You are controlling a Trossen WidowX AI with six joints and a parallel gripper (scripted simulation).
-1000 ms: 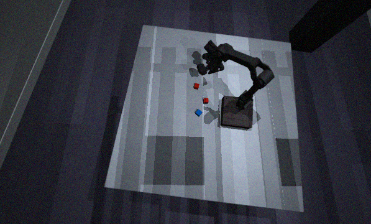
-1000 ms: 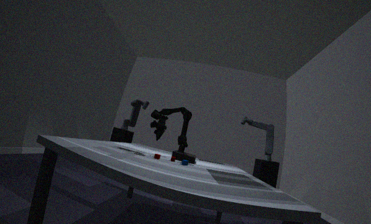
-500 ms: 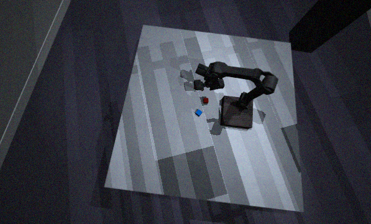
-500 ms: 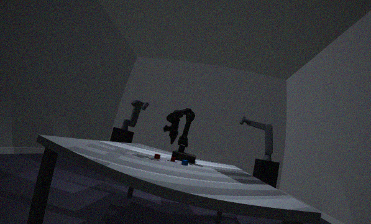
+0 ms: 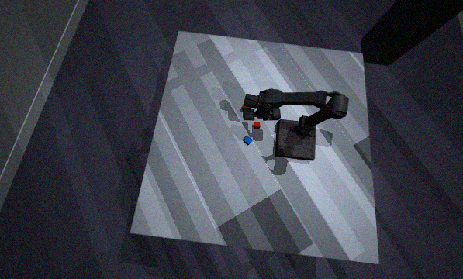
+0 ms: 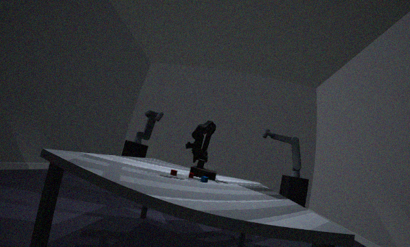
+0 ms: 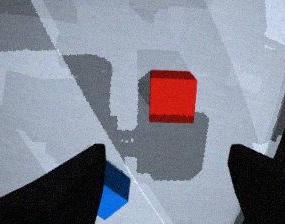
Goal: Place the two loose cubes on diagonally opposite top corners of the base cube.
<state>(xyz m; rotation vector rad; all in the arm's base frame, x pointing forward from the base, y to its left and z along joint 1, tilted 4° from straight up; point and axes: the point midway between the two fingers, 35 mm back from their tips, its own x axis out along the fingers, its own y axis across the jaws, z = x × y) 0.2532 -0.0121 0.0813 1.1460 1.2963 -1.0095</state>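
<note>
Now: gripper tip 3 cm short of the blue cube, 10 cm to the right of it and 9 cm above it. From my gripper tip the other things lie so: red cube (8 cm ahead, 10 cm to the right, 9 cm below).
</note>
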